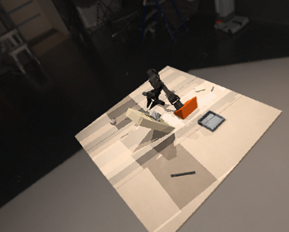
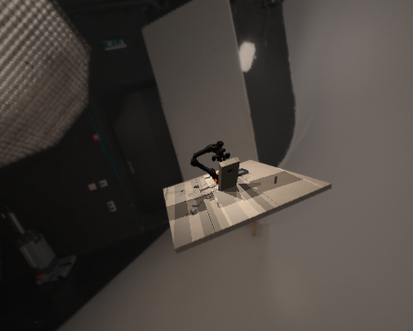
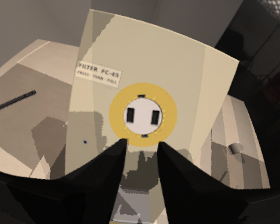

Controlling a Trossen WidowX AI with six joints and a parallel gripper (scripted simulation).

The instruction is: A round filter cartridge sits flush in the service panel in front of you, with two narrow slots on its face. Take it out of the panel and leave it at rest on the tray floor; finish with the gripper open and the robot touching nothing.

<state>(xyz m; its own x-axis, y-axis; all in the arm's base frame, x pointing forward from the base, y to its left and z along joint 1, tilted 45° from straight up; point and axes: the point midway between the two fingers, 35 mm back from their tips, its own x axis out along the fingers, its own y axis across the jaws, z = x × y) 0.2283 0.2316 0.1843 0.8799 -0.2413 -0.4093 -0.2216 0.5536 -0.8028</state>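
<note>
The round grey filter cartridge lies 60 mm ahead of my gripper tip, 10 mm to the left of it and 40 mm below it. Round my gripper tip: beige service panel (20 mm ahead, 120 mm below); dark-rimmed grey tray (380 mm behind, 230 mm to the left, 280 mm below).
</note>
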